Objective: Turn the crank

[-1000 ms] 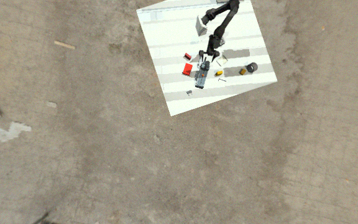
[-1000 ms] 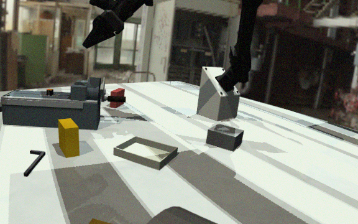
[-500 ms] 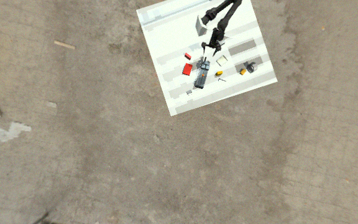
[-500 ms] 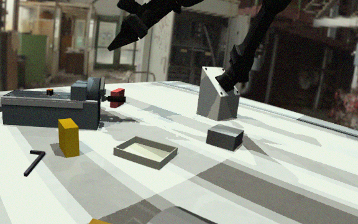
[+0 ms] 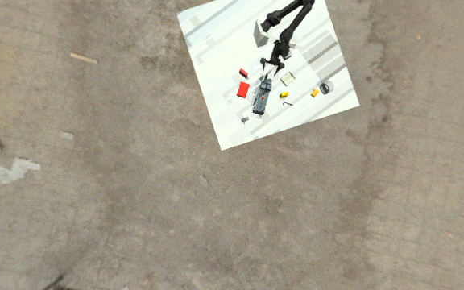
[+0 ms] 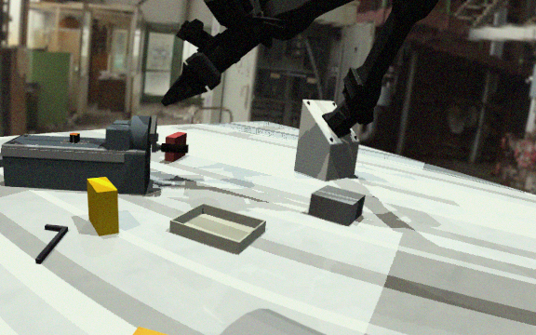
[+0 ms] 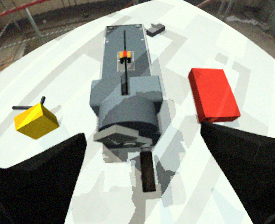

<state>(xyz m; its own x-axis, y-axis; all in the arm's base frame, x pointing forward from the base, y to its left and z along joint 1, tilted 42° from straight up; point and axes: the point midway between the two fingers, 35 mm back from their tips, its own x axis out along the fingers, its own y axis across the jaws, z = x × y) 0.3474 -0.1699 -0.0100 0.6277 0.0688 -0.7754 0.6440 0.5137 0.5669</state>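
Right now the dark crank handle is 80 mm below my gripper tip, 20 mm behind it and 10 mm to the left of it. From my gripper tip the other things lie so: flat red block 200 mm to the right, 140 mm below, 20 mm behind; red pointer 130 mm ahead, 100 mm to the right, 70 mm below; yellow block 180 mm ahead, 120 mm below, 100 mm to the left.
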